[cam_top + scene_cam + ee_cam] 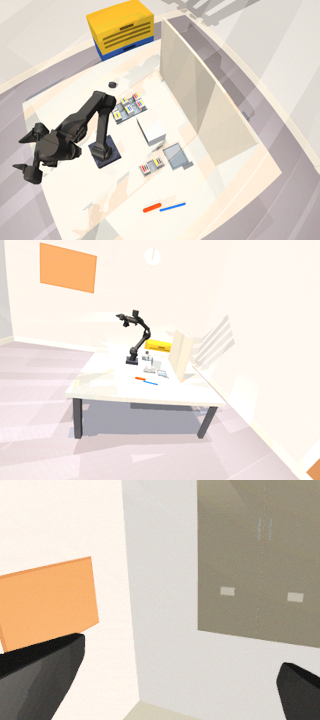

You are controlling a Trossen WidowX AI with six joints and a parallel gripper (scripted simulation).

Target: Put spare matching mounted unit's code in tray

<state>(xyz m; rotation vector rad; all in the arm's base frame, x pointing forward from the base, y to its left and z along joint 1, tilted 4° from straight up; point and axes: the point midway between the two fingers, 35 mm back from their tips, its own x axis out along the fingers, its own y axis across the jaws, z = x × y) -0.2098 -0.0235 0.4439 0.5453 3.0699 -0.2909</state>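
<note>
My gripper tip is now 45 cm short of the white spare block, 45 cm above it and 13 cm to the left of it. From my gripper tip the other things lie so: white box: 50 cm ahead, 44 cm below, 6 cm to the left; then blue pen: 49 cm below, 41 cm ahead, 38 cm to the right; then grey frame: 48 cm below, 41 cm ahead, 14 cm to the right.
</note>
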